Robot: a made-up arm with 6 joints.
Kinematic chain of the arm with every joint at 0, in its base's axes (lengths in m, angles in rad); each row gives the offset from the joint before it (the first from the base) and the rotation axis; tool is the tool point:
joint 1: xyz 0 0 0.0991 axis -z
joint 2: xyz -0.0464 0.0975 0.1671 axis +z
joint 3: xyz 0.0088 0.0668 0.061 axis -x
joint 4: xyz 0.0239 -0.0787 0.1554 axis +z
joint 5: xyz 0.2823 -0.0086 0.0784 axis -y
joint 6: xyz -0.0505 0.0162 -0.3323 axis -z
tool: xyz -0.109 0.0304 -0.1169
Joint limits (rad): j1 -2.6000..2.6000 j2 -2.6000..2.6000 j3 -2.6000..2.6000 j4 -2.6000..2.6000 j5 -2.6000..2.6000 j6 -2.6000..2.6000
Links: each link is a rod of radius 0.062 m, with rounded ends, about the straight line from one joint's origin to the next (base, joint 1, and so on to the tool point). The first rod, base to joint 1, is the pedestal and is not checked.
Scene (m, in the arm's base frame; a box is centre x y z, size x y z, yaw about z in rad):
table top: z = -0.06
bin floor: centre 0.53 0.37 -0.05 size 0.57 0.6 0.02 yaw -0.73
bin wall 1: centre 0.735 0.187 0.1 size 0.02 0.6 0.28 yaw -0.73
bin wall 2: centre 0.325 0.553 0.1 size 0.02 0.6 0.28 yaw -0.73
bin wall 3: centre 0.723 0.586 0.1 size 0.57 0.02 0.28 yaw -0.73
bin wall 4: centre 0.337 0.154 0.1 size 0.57 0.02 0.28 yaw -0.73
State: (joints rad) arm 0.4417 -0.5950 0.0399 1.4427 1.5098 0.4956
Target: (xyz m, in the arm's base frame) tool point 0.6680 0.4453 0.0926
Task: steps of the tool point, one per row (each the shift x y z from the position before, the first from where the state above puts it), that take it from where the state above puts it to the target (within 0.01 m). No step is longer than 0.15 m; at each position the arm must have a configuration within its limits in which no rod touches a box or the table.
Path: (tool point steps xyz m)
1: 0.0298 0.0110 -0.1379
2: 0.0000 -0.0053 -0.1455

